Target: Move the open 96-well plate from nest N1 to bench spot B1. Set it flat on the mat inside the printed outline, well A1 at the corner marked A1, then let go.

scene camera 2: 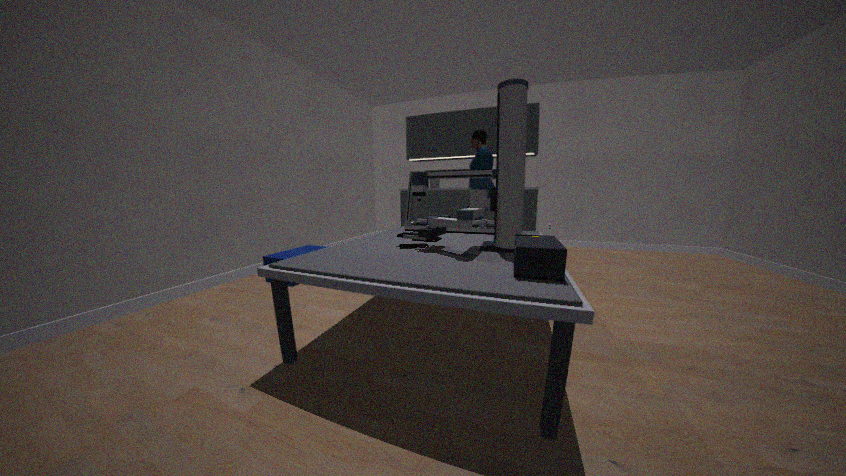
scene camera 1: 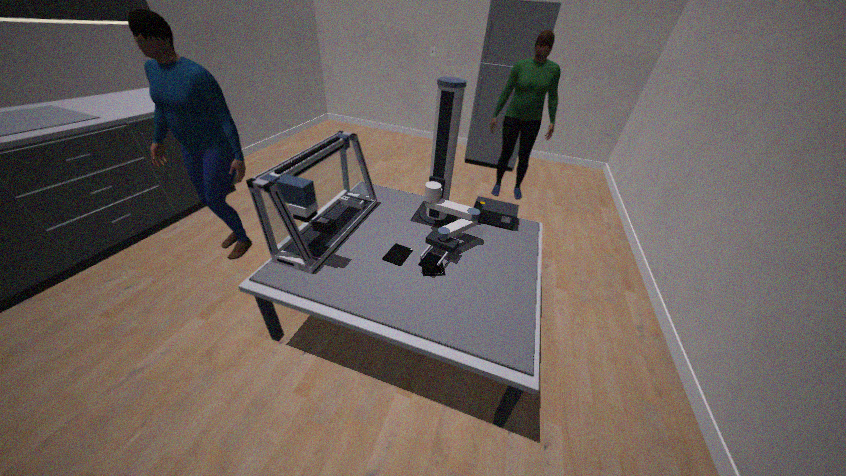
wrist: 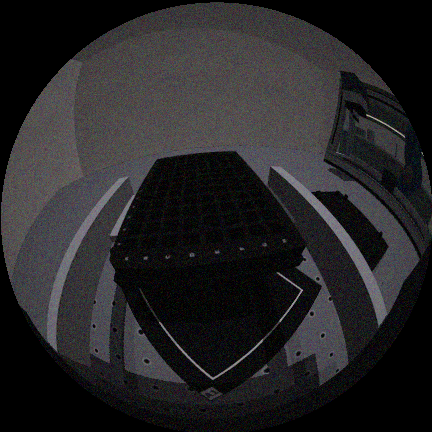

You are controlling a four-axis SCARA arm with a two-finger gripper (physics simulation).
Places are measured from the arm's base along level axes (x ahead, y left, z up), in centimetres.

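Pixels of known places: gripper, between the fingertips: (scene camera 2: 408, 234) (scene camera 1: 429, 260) (wrist: 198, 179); arm's base, origin of its link: (scene camera 2: 507, 249) (scene camera 1: 436, 216).
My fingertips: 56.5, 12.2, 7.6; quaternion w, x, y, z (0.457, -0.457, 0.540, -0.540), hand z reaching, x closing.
Observation:
Ahead of a thing's pixels: the offset from my fingertips to its top centre, as dx, dy, dz. "*": to the spot under its first point. Level surfaces: height alone.
The black 96-well plate {-0.6, +0.2, +0.7} (scene camera 1: 430, 261) (scene camera 2: 408, 235) (wrist: 207, 210) is between the fingers of my gripper (scene camera 1: 432, 259) (wrist: 198, 179), which is shut on it. The plate looks level and hangs above the dark mat {dz -6.2} (scene camera 1: 434, 274) (scene camera 2: 412, 245) (wrist: 305, 285) of spot B1. In the wrist view, the mat's white outline shows below the plate's near edge, one corner towards the camera beside a small marker {* -13.4, +2.9, -6.1} (wrist: 211, 393). The outline is turned relative to the plate. The plate hides the mat's far part. The plate's edge lettering is too blurred to read. A black nest {-4.3, -21.0, -4.2} (scene camera 1: 397, 254) (wrist: 359, 222), apparently N1, lies off to one side.
A metal gantry frame (scene camera 1: 266, 222) stands on the table's left side in scene camera 1. The arm's column (scene camera 1: 447, 136) (scene camera 2: 512, 165) and a black box (scene camera 1: 496, 211) (scene camera 2: 539, 257) stand at the back. A blue box (scene camera 2: 298, 253) is past the table edge. Two people stand beyond the table.

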